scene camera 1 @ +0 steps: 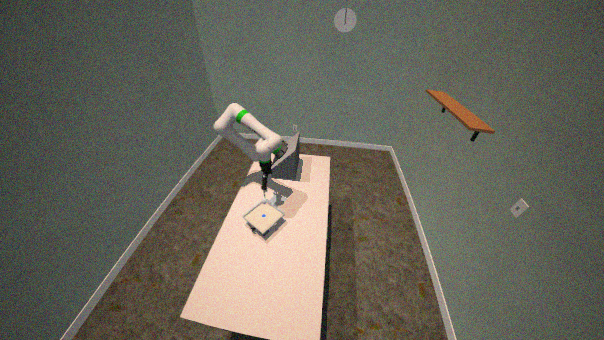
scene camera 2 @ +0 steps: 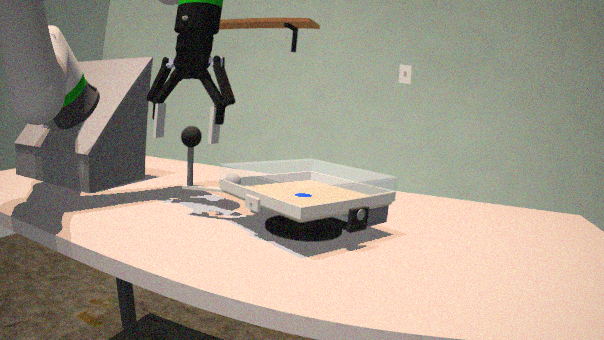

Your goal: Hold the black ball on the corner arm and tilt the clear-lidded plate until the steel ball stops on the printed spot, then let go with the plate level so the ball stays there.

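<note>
The plate point(scene camera 1: 272, 221) point(scene camera 2: 345, 205) has a tan floor, pale walls and a clear lid. It looks about level on its dark mount. The blue printed spot point(scene camera 1: 264, 216) point(scene camera 2: 303, 195) is near its middle. The steel ball point(scene camera 2: 233, 178) shows at the plate's left corner in scene camera 2, away from the spot. The black ball point(scene camera 2: 191, 136) stands on an upright rod beside that corner. My gripper point(scene camera 1: 264, 189) point(scene camera 2: 185, 134) is open, pointing down. In scene camera 2 the black ball appears between its fingertip ends, not gripped; the exact depth is unclear.
The white table point(scene camera 1: 280, 275) point(scene camera 2: 450, 270) carries the plate's mount and the grey wedge-shaped robot base point(scene camera 1: 291, 165) point(scene camera 2: 120, 130). A dark knob point(scene camera 2: 360, 215) sits on the plate mount's side. A brown shelf point(scene camera 1: 460, 111) point(scene camera 2: 270, 23) is on the wall.
</note>
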